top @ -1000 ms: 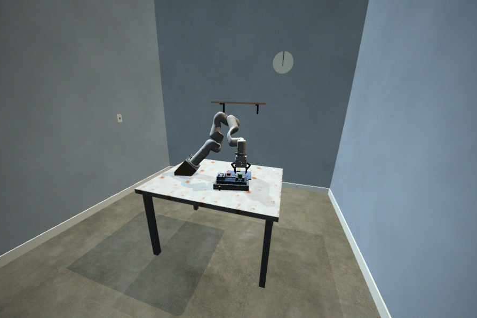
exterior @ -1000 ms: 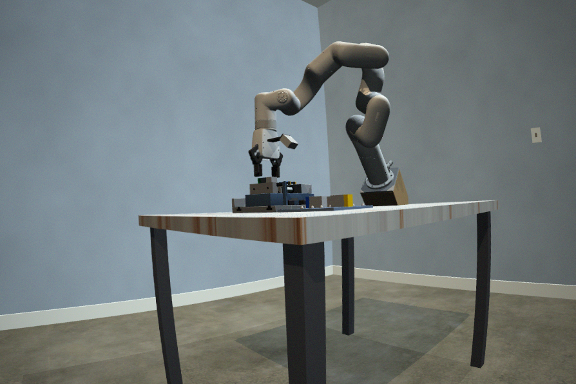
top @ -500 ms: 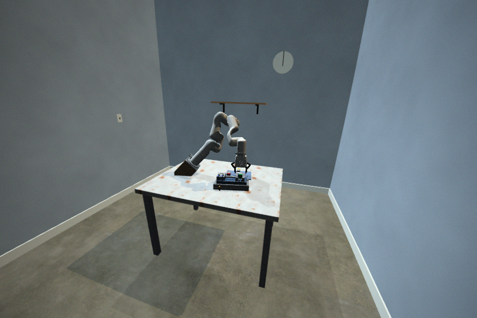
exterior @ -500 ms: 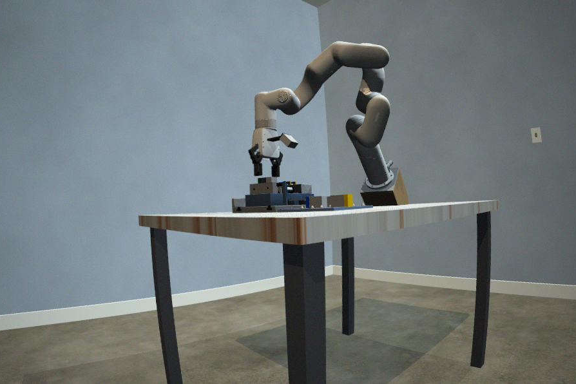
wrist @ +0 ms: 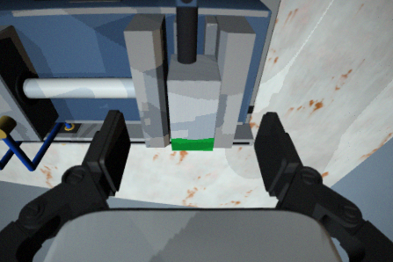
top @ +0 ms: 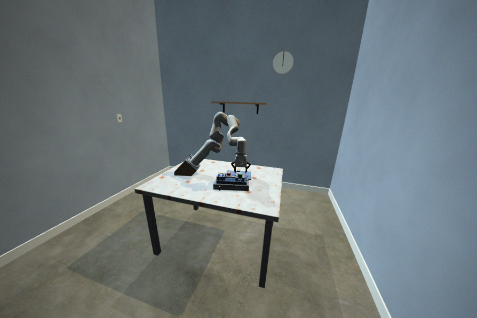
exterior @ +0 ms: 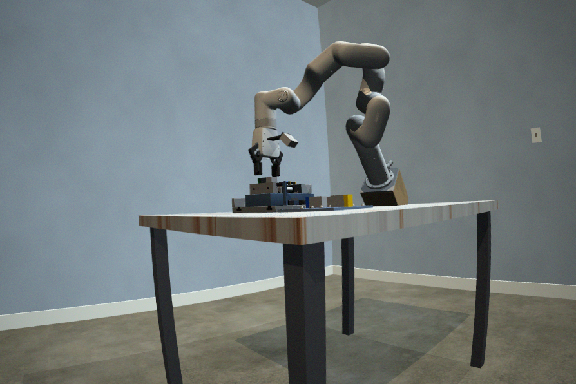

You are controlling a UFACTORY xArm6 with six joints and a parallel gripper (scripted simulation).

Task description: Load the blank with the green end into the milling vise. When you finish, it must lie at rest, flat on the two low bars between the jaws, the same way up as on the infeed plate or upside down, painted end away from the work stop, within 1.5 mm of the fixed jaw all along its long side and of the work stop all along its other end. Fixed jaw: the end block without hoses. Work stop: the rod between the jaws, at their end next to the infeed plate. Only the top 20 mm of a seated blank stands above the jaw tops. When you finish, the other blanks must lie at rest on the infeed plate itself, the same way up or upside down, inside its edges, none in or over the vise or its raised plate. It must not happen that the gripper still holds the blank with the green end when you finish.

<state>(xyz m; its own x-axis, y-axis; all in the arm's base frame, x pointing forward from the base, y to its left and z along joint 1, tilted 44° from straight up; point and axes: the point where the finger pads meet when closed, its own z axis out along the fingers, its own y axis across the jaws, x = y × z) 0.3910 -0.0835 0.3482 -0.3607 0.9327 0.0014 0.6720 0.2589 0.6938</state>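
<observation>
Now: the green-ended blank 3 cm below my hand. Also, from my hand: moving jaw: 5 cm below, 3 cm behind, 1 cm to the right; then work stop rod: 4 cm to the left, 4 cm below, 3 cm behind; then fixed jaw: 5 cm below, 2 cm ahead, 1 cm to the left.
</observation>
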